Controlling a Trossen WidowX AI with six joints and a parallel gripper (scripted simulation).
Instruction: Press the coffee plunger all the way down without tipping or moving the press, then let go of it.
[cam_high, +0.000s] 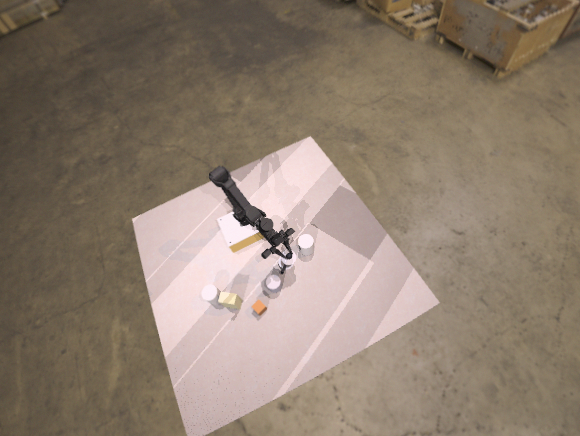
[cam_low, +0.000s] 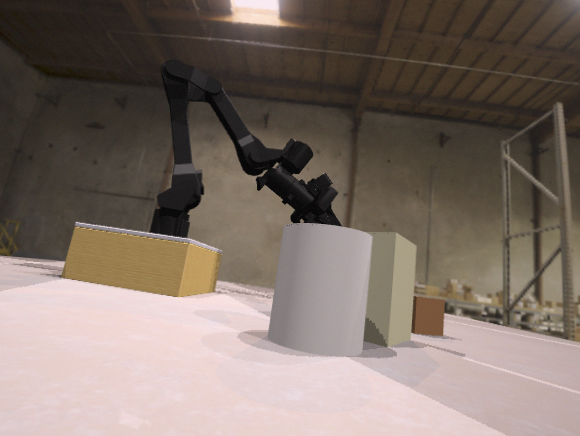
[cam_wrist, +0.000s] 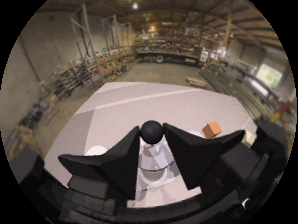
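The coffee press lies 20 mm behind my gripper tip, 20 mm to the right of it and 90 mm below it. The rest, counted from my gripper tip: cream box (70 mm ahead, 340 mm to the right, 120 mm below); then orange cube (140 mm ahead, 220 mm to the right, 150 mm below).
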